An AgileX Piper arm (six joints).
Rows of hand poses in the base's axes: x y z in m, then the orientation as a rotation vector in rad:
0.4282, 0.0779, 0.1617, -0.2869, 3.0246, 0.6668
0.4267, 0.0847, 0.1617, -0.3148, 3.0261, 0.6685
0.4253, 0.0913, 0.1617, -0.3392, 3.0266, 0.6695
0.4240, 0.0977, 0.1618, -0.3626, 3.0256, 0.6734
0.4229, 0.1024, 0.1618, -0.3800, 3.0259, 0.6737
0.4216, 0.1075, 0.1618, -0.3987, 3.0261, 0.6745
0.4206, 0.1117, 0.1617, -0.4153, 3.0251, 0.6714
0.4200, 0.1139, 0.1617, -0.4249, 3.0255, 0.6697
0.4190, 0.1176, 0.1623, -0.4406, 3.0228, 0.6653
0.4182, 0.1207, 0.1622, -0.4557, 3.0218, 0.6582
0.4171, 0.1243, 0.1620, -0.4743, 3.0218, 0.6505
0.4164, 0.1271, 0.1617, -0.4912, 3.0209, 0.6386
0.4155, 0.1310, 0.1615, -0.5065, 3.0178, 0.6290
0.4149, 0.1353, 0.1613, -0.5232, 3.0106, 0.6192
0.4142, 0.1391, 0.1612, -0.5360, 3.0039, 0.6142
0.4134, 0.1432, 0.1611, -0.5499, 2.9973, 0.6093
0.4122, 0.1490, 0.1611, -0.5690, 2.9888, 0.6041
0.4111, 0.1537, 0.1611, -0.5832, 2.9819, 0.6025
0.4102, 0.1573, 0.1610, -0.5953, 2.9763, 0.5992
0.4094, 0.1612, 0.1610, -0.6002, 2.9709, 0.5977
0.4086, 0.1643, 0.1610, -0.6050, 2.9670, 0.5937
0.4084, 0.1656, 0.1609, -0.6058, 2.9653, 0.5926
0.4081, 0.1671, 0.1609, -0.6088, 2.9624, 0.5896
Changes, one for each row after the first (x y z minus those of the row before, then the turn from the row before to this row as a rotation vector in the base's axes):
-0.0015, 0.0068, 0.0000, 0.0002, 0.0006, 0.0183
-0.0014, 0.0066, 0.0000, 0.0000, -0.0001, 0.0159
-0.0013, 0.0064, 0.0001, 0.0021, -0.0005, 0.0152
-0.0011, 0.0047, 0.0000, -0.0003, 0.0000, 0.0113
-0.0013, 0.0051, 0.0000, 0.0000, 0.0001, 0.0122
-0.0010, 0.0042, -0.0001, -0.0019, -0.0020, 0.0105
-0.0006, 0.0022, 0.0000, -0.0013, -0.0002, 0.0062
-0.0010, 0.0037, 0.0006, -0.0022, -0.0039, 0.0096
-0.0008, 0.0031, -0.0001, -0.0043, -0.0030, 0.0093
-0.0011, 0.0036, -0.0002, -0.0050, -0.0021, 0.0117
-0.0007, 0.0028, -0.0003, -0.0072, -0.0041, 0.0103
-0.0009, 0.0039, -0.0002, -0.0052, -0.0054, 0.0092
-0.0006, 0.0043, -0.0002, -0.0042, -0.0091, 0.0098
-0.0007, 0.0038, -0.0001, -0.0015, -0.0073, 0.0076
-0.0008, 0.0041, -0.0001, -0.0015, -0.0071, 0.0084
-0.0012, 0.0058, 0.0000, -0.0014, -0.0086, 0.0117
-0.0011, 0.0047, 0.0000, 0.0005, -0.0062, 0.0088
-0.0009, 0.0036, -0.0001, -0.0008, -0.0055, 0.0074
-0.0008, 0.0039, 0.0000, 0.0005, -0.0052, 0.0028
-0.0008, 0.0031, 0.0000, -0.0014, -0.0046, 0.0027
-0.0002, 0.0013, -0.0001, -0.0002, -0.0019, 0.0004
-0.0003, 0.0015, 0.0000, -0.0010, -0.0034, 0.0017

